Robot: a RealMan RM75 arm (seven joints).
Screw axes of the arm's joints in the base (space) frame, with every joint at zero. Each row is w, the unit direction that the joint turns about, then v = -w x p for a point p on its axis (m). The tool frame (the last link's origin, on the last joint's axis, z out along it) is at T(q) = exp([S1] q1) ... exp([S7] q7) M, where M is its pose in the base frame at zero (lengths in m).
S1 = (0, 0, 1, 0, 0, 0)
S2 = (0, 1, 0, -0.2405, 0, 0)
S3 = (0, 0, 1, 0, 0, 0)
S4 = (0, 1, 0, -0.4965, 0, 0)
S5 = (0, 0, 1, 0, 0, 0)
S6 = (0, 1, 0, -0.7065, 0, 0)
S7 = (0, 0, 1, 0, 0, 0)
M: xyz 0 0 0.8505 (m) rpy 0 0 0 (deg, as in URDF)
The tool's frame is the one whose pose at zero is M.
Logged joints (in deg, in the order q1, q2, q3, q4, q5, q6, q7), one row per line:
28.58 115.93 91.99 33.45 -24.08 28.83 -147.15
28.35 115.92 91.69 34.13 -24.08 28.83 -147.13
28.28 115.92 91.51 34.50 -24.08 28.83 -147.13
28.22 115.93 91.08 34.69 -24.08 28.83 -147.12
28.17 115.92 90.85 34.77 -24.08 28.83 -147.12
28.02 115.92 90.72 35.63 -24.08 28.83 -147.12
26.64 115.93 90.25 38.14 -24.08 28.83 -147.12
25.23 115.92 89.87 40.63 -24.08 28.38 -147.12
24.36 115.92 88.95 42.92 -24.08 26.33 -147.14
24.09 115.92 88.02 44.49 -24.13 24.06 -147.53
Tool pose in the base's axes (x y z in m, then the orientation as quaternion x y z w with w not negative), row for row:
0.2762 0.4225 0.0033 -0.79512 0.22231 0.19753 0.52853
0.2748 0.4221 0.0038 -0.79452 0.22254 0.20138 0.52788
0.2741 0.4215 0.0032 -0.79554 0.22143 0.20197 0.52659
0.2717 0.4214 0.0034 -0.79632 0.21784 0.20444 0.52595
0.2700 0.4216 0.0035 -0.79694 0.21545 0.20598 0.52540
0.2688 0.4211 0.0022 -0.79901 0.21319 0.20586 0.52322
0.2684 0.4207 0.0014 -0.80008 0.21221 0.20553 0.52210
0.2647 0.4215 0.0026 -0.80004 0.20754 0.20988 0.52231
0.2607 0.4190 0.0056 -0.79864 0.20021 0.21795 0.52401
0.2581 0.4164 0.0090 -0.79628 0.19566 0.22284 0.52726
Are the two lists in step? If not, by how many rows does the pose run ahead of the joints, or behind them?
The pose runs 2 rows behind the joints: the pose in row i belongs to the joints in row i - 2.
